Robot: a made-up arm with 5 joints.
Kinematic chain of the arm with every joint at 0, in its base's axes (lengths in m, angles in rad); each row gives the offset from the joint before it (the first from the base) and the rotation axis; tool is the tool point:
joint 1: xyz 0 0 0.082 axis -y
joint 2: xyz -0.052 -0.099 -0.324 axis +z
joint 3: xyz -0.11 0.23 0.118 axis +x
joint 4: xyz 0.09 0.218 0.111 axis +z
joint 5: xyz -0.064 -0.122 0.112 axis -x
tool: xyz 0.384 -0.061 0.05
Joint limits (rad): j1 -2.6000..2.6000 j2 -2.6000..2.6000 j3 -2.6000..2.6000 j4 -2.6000..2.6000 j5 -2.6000..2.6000
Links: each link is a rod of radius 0.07 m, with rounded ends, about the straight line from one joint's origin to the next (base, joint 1, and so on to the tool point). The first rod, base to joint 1, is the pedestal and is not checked.
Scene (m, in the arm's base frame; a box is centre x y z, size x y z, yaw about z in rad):
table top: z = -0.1
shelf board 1: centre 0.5 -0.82 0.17 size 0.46 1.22 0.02 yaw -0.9
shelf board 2: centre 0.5 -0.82 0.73 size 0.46 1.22 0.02 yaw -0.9
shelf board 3: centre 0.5 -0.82 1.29 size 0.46 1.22 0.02 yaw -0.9
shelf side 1: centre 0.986 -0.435 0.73 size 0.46 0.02 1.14 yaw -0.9
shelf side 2: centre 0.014 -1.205 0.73 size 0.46 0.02 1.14 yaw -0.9
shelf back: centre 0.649 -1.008 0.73 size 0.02 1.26 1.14 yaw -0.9
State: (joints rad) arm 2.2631 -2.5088 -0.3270 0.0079 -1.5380
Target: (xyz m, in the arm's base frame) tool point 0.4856 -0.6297 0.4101
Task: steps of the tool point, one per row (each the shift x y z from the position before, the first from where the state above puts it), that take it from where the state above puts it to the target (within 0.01 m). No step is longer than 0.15 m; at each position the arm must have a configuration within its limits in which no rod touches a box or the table.
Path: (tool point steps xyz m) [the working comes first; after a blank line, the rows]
Joints at the target: 2.2784 -2.6000 -1.4125 1.0208 -1.7177
Straight joint move there: touches shelf board 1.

1: 0.0039 -0.0644 0.0686
2: -0.0214 -0.0555 0.0794
3: -0.0488 -0.0426 0.0809
4: 0.0795 -0.0209 0.0650
5: 0.1061 0.0031 0.0493
6: 0.1230 0.0307 0.0253
7: 0.1275 0.0605 -0.0041

